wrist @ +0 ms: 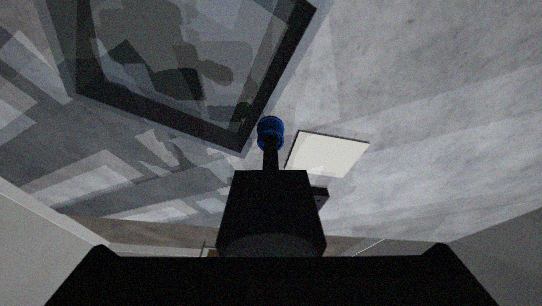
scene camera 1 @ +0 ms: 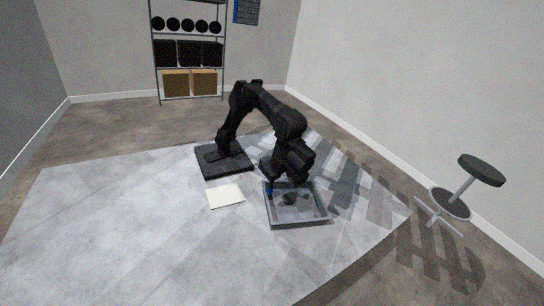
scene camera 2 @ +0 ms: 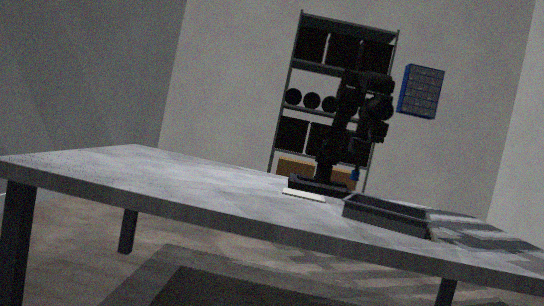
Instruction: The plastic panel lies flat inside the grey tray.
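Where they show: end effector, tool point: (wrist: 270, 128) (scene camera 1: 268, 190) (scene camera 2: 353, 179); arm's base, origin of the base link: (scene camera 1: 223, 153) (scene camera 2: 321, 182).
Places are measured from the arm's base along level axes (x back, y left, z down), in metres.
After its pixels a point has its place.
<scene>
The cream plastic panel (scene camera 1: 225, 195) {x -0.236, y -0.112, z 0.025 m} (scene camera 2: 303, 195) {x -0.260, y -0.121, z 0.025 m} (wrist: 327, 154) {x -0.242, y -0.118, z 0.025 m} lies flat on the table, outside the grey tray and apart from it. The grey tray (scene camera 1: 300, 224) {x -0.520, y 0.054, z 0.009 m} (scene camera 2: 385, 221) {x -0.524, y 0.062, z 0.011 m} (wrist: 160, 114) {x -0.347, y 0.170, z 0.001 m} stands to the right of the panel in the scene views. It holds no panel; dark shadows fall across its floor in scene view 1 and the wrist view. My gripper, a blue suction cup (scene camera 1: 269, 190) (scene camera 2: 354, 175) (wrist: 270, 134) {x -0.371, y -0.001, z -0.072 m}, bears nothing. It hangs in the air near the tray corner closest to the panel, above the rim in scene view 2. It is apart from the panel.
My arm's black base (scene camera 1: 212, 171) {x -0.096, y -0.106, z 0.003 m} (scene camera 2: 320, 186) {x -0.106, y -0.029, z 0.004 m} stands behind the panel. A shelf rack (scene camera 1: 187, 34) (scene camera 2: 288, 80) stands at the back wall, with a blue organiser (scene camera 1: 246, 12) (scene camera 2: 422, 91) on the wall beside it. A stool (scene camera 1: 481, 170) stands beyond the table at the right.
</scene>
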